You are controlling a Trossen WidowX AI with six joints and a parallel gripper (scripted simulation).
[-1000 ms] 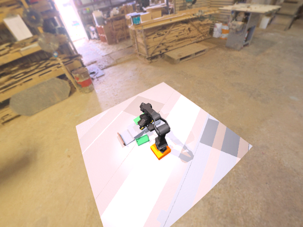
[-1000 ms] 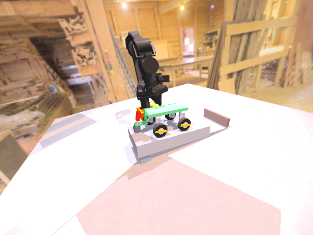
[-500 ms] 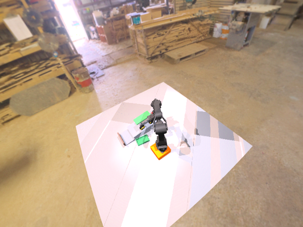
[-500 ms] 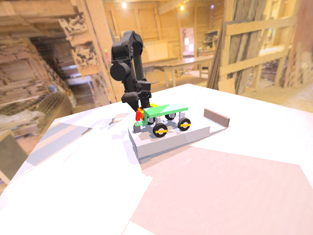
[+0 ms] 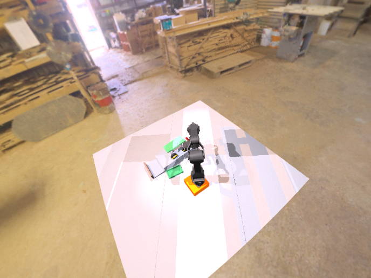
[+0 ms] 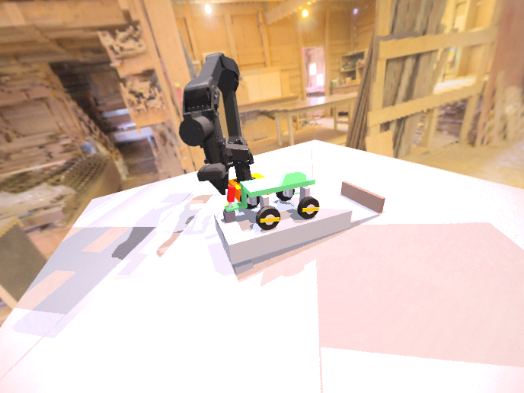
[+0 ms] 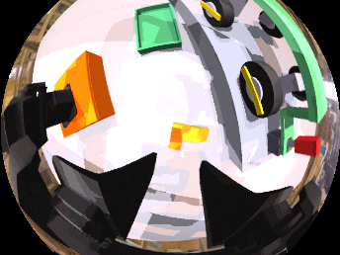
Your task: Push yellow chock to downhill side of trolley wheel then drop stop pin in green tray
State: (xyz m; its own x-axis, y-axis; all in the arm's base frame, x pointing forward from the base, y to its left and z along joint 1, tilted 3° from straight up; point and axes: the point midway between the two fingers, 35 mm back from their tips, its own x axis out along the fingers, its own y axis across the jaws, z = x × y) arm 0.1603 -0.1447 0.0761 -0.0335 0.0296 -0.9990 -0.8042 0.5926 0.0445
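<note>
My gripper tip is now 9 cm above the yellow chock, 1 cm to the left of it and 1 cm short of it. The rest, counted from my gripper tip: grey ramp (16 cm ahead, 7 cm to the left, 6 cm below); trolley (16 cm ahead, 7 cm to the left, 1 cm above); red-headed stop pin (12 cm ahead, 4 cm to the right, 3 cm above).
</note>
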